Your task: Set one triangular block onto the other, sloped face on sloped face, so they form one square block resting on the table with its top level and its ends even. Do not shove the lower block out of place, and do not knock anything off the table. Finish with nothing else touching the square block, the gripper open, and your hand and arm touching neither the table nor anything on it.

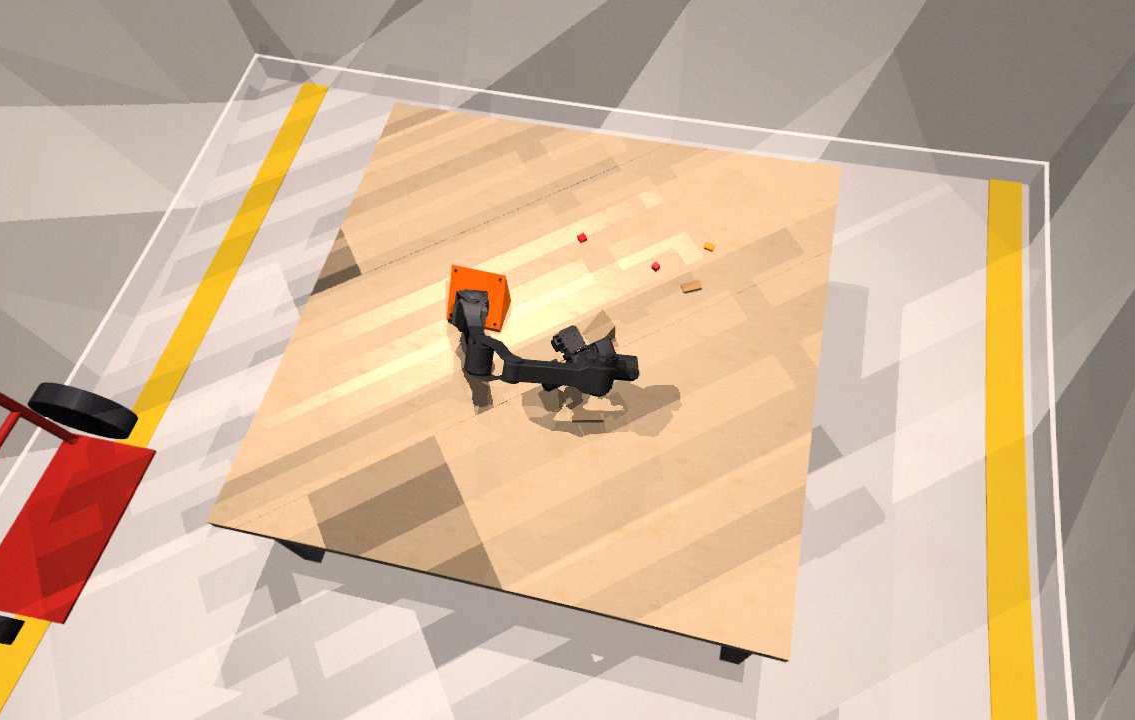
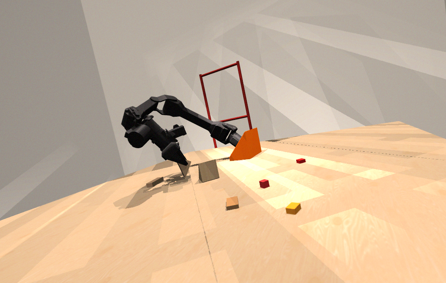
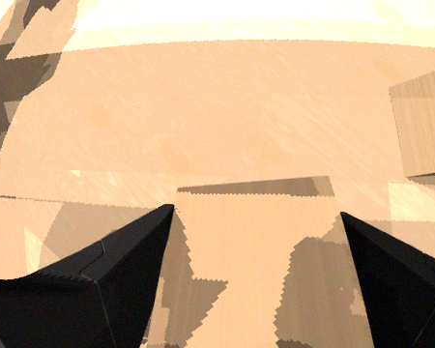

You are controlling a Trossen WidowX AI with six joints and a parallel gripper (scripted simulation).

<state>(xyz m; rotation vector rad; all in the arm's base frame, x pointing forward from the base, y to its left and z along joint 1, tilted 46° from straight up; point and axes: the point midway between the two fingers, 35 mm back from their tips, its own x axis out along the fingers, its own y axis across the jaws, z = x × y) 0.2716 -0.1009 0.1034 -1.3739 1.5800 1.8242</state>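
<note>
My gripper tip is now 110 mm to the left of the thin flat wooden piece, 70 mm short of it and 40 mm above it. Also, from my gripper tip: orange cube (420 mm to the left, 300 mm ahead, 50 mm below).
</note>
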